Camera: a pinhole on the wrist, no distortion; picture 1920 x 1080 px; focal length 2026.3 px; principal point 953.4 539.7 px. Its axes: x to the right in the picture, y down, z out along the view. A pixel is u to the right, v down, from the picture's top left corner.
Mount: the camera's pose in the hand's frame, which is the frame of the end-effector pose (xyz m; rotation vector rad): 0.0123 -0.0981 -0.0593 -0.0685 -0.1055 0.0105
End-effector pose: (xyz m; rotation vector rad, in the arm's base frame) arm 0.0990 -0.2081 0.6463 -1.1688 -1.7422 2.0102
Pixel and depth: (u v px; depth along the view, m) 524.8 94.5 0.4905
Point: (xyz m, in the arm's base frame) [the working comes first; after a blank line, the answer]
In the camera's frame: -0.1037 -0.1078 0.4905

-0.1550 -0.5597 0.8509
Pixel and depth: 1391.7 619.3 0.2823
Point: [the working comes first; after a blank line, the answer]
In the camera's frame: 0.0611 0.0111 0.2823

-0.1062 -0.3269 0.6834
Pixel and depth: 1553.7 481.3 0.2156
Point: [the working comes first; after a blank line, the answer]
In the camera's frame: 0.0639 -0.0062 0.2156

-0.0750 -0.2680 0.7010
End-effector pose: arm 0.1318 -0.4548 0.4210 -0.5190 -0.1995 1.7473
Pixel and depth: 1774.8 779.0 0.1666
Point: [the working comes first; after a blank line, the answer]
In the camera's frame: 0.0675 0.0197 0.1666

0.1307 -0.3634 0.5320
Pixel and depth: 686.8 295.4 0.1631
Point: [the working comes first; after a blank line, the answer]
In the camera's frame: -0.0215 -0.0197 0.1631

0.1850 -0.4392 0.5602
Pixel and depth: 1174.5 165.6 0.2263
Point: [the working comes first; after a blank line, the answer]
In the camera's frame: 0.0247 -0.0418 0.2263

0.1631 -0.3873 0.6189
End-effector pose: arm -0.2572 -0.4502 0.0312 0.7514 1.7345 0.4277
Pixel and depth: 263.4 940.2 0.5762
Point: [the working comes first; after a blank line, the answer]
In the camera's frame: -0.1962 0.1139 0.5762

0.2549 -0.6232 0.0979
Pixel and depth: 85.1 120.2 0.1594
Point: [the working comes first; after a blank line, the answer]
In the camera's frame: -0.0683 -0.0330 0.1594

-0.1888 -0.5963 -0.0208
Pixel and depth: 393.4 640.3 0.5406
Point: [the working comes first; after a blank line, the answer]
In the camera's frame: -0.1494 0.0268 0.5406

0.2002 -0.6511 0.0126
